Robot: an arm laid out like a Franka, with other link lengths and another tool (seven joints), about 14 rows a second.
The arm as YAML. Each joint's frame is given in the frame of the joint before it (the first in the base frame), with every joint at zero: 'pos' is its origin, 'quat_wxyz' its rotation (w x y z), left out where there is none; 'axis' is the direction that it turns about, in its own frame. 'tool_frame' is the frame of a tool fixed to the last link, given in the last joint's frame.
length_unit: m
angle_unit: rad
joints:
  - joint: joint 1
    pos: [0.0, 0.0, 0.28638]
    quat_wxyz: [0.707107, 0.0, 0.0, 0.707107]
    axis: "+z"
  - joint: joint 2
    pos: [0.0, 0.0, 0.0]
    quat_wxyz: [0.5, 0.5, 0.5, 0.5]
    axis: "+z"
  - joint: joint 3
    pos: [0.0, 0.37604, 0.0]
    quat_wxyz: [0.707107, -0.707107, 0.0, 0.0]
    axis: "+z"
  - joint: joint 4
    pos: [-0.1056, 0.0, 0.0]
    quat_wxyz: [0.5, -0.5, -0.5, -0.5]
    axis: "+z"
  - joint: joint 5
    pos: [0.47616, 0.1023, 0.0]
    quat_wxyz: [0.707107, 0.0, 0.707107, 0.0]
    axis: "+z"
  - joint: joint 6
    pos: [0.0, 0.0, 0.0]
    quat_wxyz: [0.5, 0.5, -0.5, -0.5]
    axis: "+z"
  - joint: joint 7
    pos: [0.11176, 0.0, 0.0]
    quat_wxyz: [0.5, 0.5, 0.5, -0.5]
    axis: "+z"
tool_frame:
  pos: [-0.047, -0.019, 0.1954]
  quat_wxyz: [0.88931, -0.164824, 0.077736, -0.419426]
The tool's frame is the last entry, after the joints.
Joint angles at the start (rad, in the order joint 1, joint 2, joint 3, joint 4, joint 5, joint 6, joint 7): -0.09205 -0.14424 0.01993 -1.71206 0.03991 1.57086 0.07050
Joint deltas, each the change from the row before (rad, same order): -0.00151 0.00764 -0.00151 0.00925 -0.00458 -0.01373 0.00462; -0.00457 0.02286 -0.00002 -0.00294 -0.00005 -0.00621 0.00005; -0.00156 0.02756 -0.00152 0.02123 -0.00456 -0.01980 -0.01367; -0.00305 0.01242 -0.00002 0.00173 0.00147 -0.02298 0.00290; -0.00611 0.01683 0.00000 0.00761 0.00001 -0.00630 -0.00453; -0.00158 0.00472 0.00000 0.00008 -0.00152 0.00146 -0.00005; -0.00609 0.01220 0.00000 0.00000 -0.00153 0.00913 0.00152; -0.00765 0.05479 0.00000 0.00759 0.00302 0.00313 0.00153; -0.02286 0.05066 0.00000 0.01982 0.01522 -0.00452 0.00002; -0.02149 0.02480 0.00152 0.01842 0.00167 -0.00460 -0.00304; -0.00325 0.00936 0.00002 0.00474 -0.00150 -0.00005 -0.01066; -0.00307 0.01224 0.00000 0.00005 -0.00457 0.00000 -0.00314; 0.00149 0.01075 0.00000 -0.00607 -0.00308 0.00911 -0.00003
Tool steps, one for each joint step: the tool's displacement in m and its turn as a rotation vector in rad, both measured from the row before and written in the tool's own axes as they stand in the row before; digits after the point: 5 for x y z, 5 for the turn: -0.00194 -0.00194 -0.00028 0.01134 0.00268 0.00914; -0.00601 -0.00495 0.01544 0.02168 0.01981 0.01348; -0.00725 -0.00030 0.00680 0.02061 0.01895 -0.00380; -0.00064 -0.00484 0.00735 0.02152 0.02191 0.01503; -0.00626 -0.00217 0.00593 0.00975 0.01043 0.00592; -0.00225 -0.00076 0.00244 0.00304 0.00072 0.00216; -0.00696 -0.00188 0.00609 0.00238 -0.00125 0.00808; -0.01660 -0.00287 0.03003 0.02618 0.02948 0.02227; -0.02004 -0.00656 0.01983 0.00869 0.02827 0.03517; -0.01471 -0.00622 0.00299 0.00217 0.00491 0.01967; -0.00466 -0.00074 0.00293 0.00351 0.00529 -0.00569; -0.00523 -0.00257 0.00682 0.01077 0.00581 0.00294; -0.00364 -0.00032 0.00968 0.00756 0.00360 0.00072
